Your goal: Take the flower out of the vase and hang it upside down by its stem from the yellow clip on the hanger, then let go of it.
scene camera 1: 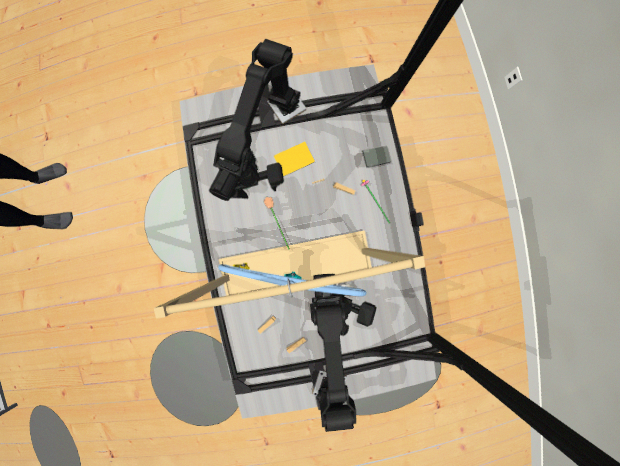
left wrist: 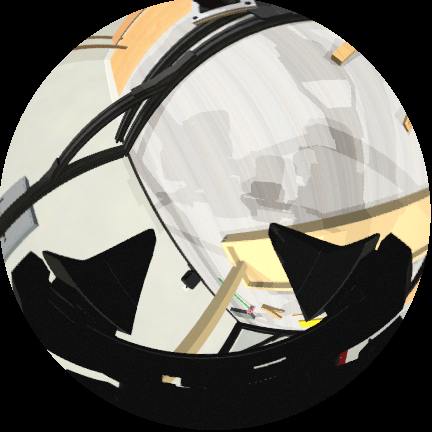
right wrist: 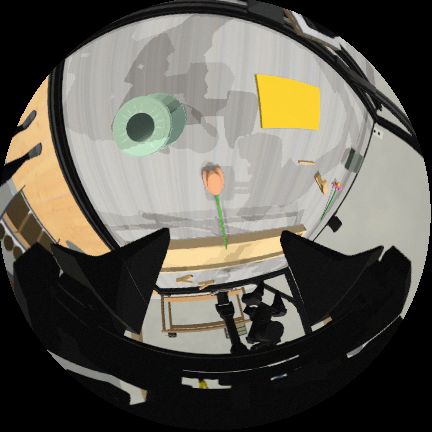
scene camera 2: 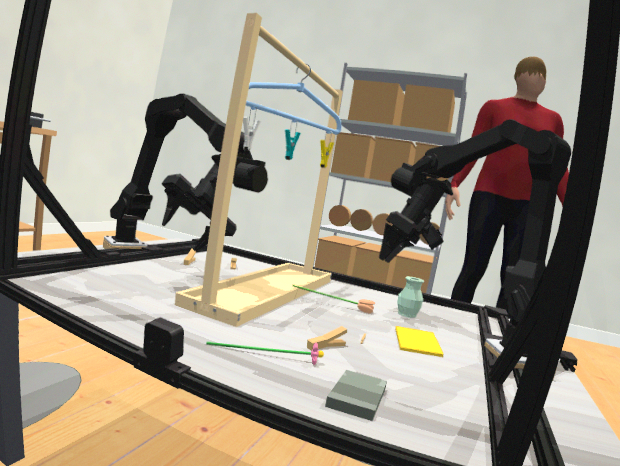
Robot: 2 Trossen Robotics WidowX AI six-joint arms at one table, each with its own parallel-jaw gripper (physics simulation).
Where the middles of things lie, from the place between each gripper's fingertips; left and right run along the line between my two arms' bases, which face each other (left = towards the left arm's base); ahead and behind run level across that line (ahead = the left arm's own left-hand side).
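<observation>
My left hand: 18 cm short of the wooden rack base (scene camera 1: 342, 255), 10 cm above it, 13 cm to the left of it. Yellow pad (scene camera 2: 412, 340), from my left hand: 13 cm ahead, 50 cm to the right, 11 cm below. Grey block (scene camera 2: 356, 394), from my left hand: 16 cm behind, 46 cm to the right, 10 cm below.
Yellow pad, from my right hand: 120 mm to the right, 120 mm behind, 120 mm below. Wooden rack base, from my right hand: 70 mm behind, 240 mm to the left, 120 mm below. Grey block, from my right hand: 90 mm to the right, 410 mm behind, 120 mm below.
</observation>
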